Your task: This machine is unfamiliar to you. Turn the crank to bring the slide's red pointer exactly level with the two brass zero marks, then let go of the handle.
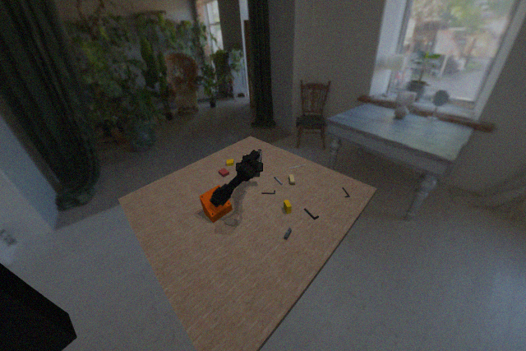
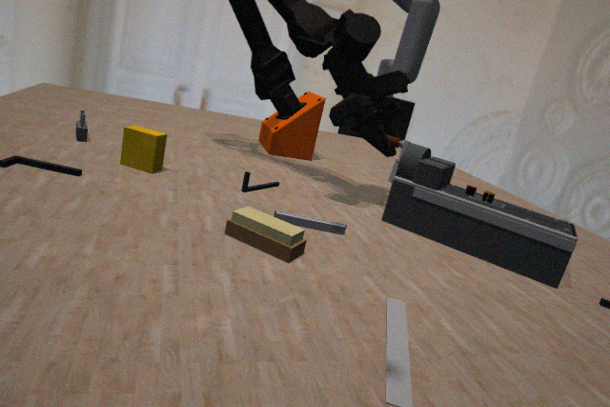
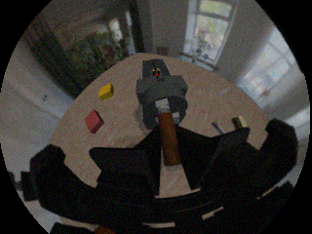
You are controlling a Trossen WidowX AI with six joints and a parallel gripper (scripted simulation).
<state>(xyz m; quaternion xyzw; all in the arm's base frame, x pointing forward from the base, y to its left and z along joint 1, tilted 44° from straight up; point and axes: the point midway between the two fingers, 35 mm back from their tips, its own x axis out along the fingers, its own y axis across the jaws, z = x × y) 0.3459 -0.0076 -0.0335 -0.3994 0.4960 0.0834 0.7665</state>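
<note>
The brown crank handle lies 20 mm behind my gripper tip, 20 mm above it and 10 mm to the right of it. Also, from my gripper tip: red pointer (120 mm ahead, 70 mm to the left, 10 mm below); red block (240 mm to the left, 80 mm below, 70 mm behind); grey bar (170 mm to the right, 90 mm below, 90 mm ahead).
</note>
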